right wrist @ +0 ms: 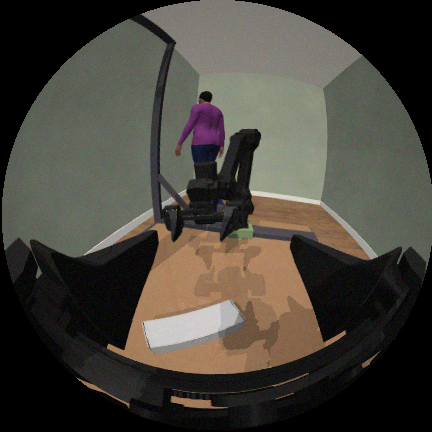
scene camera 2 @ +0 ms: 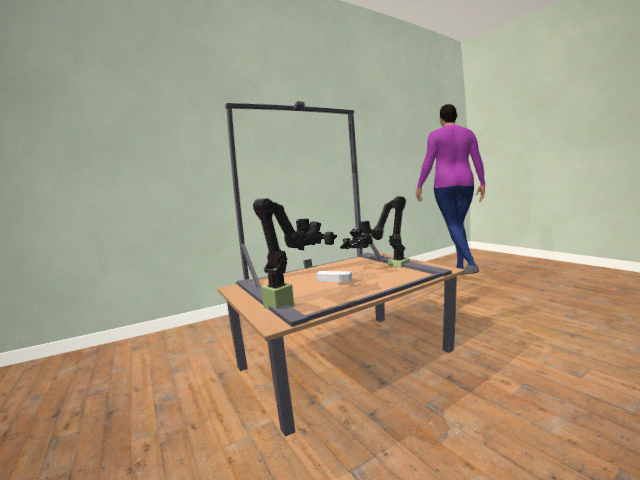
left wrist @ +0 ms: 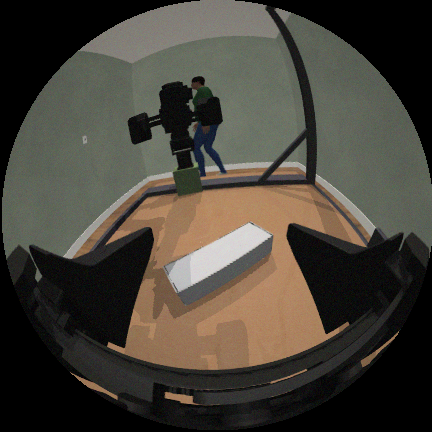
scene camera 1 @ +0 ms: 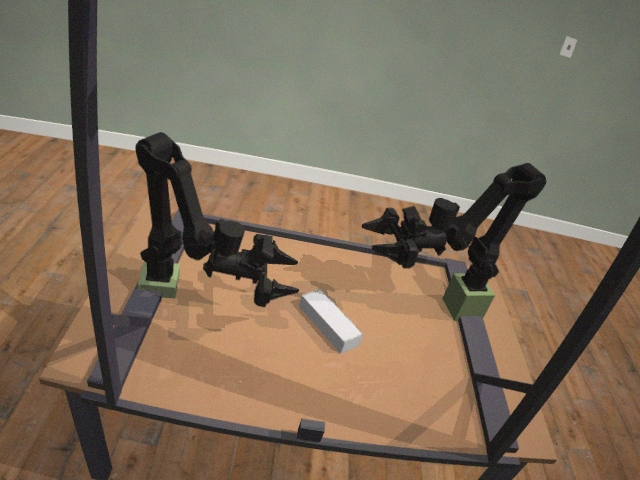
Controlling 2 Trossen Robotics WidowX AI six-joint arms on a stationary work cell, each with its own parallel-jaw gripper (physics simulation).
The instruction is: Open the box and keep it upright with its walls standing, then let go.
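Frame: origin at the left arm's base, x back, y right, z up, level; centimetres.
Seen in the pictures: left gripper, between the fingertips: [right wrist: 195,239] [scene camera 2: 345,247] [left wrist: 221,232] [scene camera 1: 298,276]; right gripper, between the fingertips: [right wrist: 227,240] [left wrist: 166,114] [scene camera 1: 366,236]; left arm's base, origin of its link: [scene camera 2: 399,259] [scene camera 1: 159,273]; right arm's base, origin of its link: [scene camera 2: 276,285] [left wrist: 185,166] [scene camera 1: 474,284].
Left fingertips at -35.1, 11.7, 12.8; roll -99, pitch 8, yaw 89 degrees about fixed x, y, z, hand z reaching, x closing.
Pixels of each thing's top centre, then the offset from my left fingertips to it, as dx, dy, dz. Level surfaces: height alone.
- long white box, centre of its top: [left wrist: 220,250] [right wrist: 192,324] [scene camera 1: 331,314] [scene camera 2: 333,272] -11.0, -0.6, -12.2
- wooden table, height of its surface: dz -16.7
- small dark block, centre of its top: [scene camera 1: 313,423] [left wrist: 382,233] -2.3, +34.2, -10.9
A long white box [scene camera 1: 330,320] [scene camera 2: 333,276] [left wrist: 220,260] [right wrist: 192,327] lies closed on the table, set at a slant near its middle, with its top face flat. My left gripper [scene camera 1: 298,275] [left wrist: 221,232] is open and empty. It hangs above the table, to the left of the box's far end in scene camera 1, and the box shows between its fingers in the left wrist view. My right gripper [scene camera 1: 367,237] is open and empty. It is held higher, up and to the right of the box in scene camera 1.
The wooden table [scene camera 1: 248,366] [scene camera 2: 248,310] carries a dark frame with tall posts [scene camera 1: 85,155] [scene camera 2: 235,180] and a small dark block [scene camera 1: 311,429] on its near rail. Green arm mounts [scene camera 1: 469,299] [scene camera 2: 278,296] stand at the sides. A person [scene camera 2: 453,155] stands beyond the table.
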